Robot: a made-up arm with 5 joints.
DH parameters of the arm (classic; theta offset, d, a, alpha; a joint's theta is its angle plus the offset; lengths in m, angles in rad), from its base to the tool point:
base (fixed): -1.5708 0.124 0 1.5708
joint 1: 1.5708 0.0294 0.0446 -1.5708
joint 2: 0 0.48 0.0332 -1.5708
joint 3: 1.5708 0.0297 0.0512 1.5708
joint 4: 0 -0.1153 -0.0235 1.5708
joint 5: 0 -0.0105 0.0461 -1.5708
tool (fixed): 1.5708 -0.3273 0 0
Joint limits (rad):
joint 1: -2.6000..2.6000
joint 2: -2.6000..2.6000
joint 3: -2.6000..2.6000
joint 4: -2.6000..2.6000
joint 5: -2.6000..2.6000
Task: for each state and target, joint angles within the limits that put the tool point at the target. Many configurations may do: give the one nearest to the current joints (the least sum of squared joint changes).
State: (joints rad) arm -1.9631 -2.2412 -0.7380 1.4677 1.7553
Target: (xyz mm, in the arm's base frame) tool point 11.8 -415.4 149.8
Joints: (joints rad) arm -2.0799 -1.7267 -0.5854 1.1926 1.0374
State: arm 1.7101 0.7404 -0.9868 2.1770 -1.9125
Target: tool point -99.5 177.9 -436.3
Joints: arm 1.9527 0.6633 -1.2103 2.0269 -2.1995
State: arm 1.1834 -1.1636 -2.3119 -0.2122 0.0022
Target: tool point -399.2 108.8 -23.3
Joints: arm 1.0721 -1.7128 -2.2162 -0.1954 0.0409
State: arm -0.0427 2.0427 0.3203 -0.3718 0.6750
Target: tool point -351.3 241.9 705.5
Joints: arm -0.7079 2.1669 0.6280 -0.4044 0.3958
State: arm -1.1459 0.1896 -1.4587 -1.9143 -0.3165
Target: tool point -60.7 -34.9 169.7
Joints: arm -1.5371 0.2147 -1.3556 -1.8347 0.1086
